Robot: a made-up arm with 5 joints.
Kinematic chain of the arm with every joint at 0, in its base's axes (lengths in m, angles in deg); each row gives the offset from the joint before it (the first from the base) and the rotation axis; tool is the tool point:
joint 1: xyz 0 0 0.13 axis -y
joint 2: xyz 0 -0.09 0.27 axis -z
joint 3: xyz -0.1 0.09 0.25 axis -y
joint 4: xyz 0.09 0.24 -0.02 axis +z
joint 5: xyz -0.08 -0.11 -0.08 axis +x
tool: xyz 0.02 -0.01 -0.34
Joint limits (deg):
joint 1: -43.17..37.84
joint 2: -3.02..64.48
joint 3: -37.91..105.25
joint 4: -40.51..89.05
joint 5: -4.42..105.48
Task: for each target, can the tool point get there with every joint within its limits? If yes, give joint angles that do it. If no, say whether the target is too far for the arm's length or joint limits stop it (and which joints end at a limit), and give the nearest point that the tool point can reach.
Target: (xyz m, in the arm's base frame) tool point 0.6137 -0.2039 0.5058
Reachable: yes | joints -24.37 51.57 87.38 49.02 10.21
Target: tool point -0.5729 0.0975 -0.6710
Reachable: no: joint limits stop it (at a limit: joint 1, joint 2, joint 3, joint 4, joint 5) | nearest point -0.4594 0.1459 0.0332 | short by 0.715 m
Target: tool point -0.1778 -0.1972 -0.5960
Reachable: no: joint limits stop it (at a limit: joint 1, joint 2, joint 3, joint 5) | nearest point -0.2683 0.0753 0.0354 | short by 0.694 m
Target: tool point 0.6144 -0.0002 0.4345
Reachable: yes | joints -18.03 46.75 80.48 5.32 38.62
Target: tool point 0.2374 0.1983 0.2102
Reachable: yes | joints -21.83 13.32 27.50 15.44 22.48
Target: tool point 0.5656 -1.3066 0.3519
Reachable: no: too far | nearest point 0.5786 -0.3413 0.3570 | short by 0.965 m
